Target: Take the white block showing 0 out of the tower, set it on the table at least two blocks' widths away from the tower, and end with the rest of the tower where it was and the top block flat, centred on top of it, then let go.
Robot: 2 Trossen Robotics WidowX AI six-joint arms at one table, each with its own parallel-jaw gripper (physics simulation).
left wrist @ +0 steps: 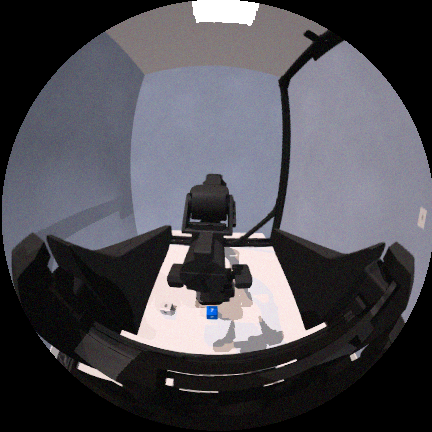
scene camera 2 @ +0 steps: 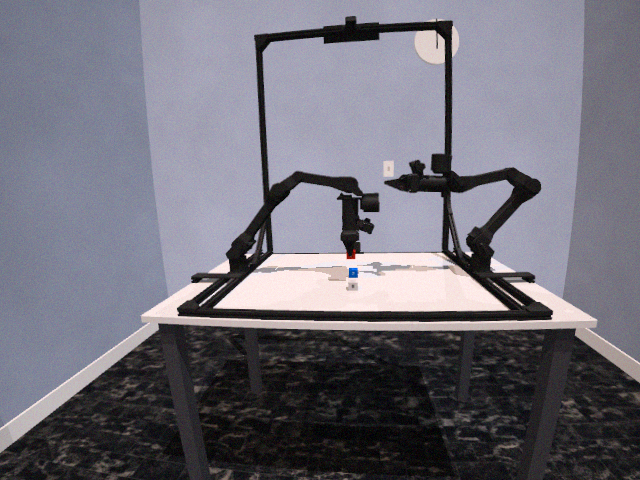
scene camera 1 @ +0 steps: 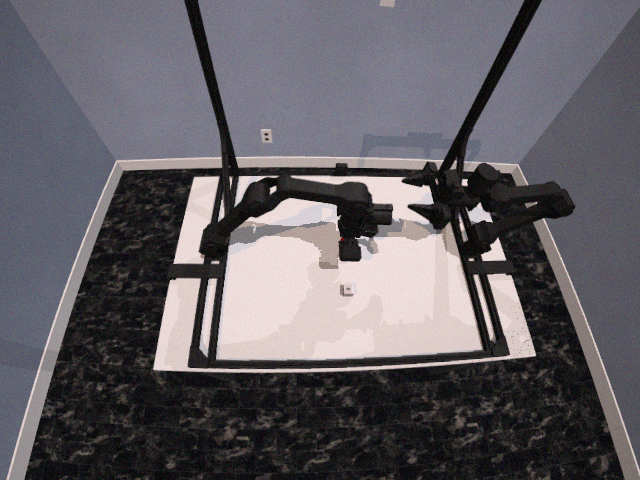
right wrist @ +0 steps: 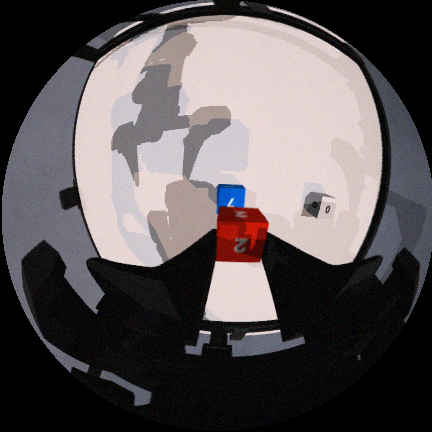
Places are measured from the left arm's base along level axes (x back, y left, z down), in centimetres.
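Pixels of known places: left gripper, fingertip midpoint: [left wrist: 222,232] [scene camera 2: 385,182] [scene camera 1: 404,192]; right gripper, fingertip midpoint: [scene camera 2: 350,254] [scene camera 1: 344,244] [right wrist: 238,234]; left arm's base at its link origin: [scene camera 2: 480,270] [scene camera 1: 470,250]; right arm's base at its link origin: [scene camera 2: 238,271] [scene camera 1: 215,251] [right wrist: 218,329].
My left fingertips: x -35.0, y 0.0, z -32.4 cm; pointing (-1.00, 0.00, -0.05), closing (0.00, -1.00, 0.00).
Observation:
Ahead of a thing's pixels: the offset from my left fingertips to its top centre. "pt": to the spot under its first point. Level surfaces: height alone.
My right gripper [scene camera 1: 343,239] [scene camera 2: 351,251] [right wrist: 238,234] is shut on the red block {dx -12.5, dy +0.9, dz +24.2 cm} [scene camera 2: 351,255] [right wrist: 240,242], marked 2, and holds it in the air. In scene camera 2, the blue block {dx -11.7, dy +0.3, dz +31.4 cm} [scene camera 2: 353,272] [left wrist: 212,312] [right wrist: 230,196] sits on the table below it, with a visible gap between them. The blue block shows 7 and is hidden behind the right gripper in scene camera 1. The white block {dx -11.7, dy +14.1, dz +31.4 cm} [scene camera 1: 348,289] [scene camera 2: 352,286] [left wrist: 168,309] [right wrist: 327,208], showing 0, sits on the table apart from the blue one. My left gripper [scene camera 1: 408,194] [scene camera 2: 386,183] is open and empty, high above the table.
The white table {dz +34.3 cm} [scene camera 1: 279,310] [scene camera 2: 289,297] carries a black frame {pt dx -18.5, dy +36.6, dz +32.3 cm} [scene camera 1: 330,362] [scene camera 2: 361,314] along its edges, with tall posts at the back. The left arm is folded at the right of the scene views; the right arm reaches over the table's middle.

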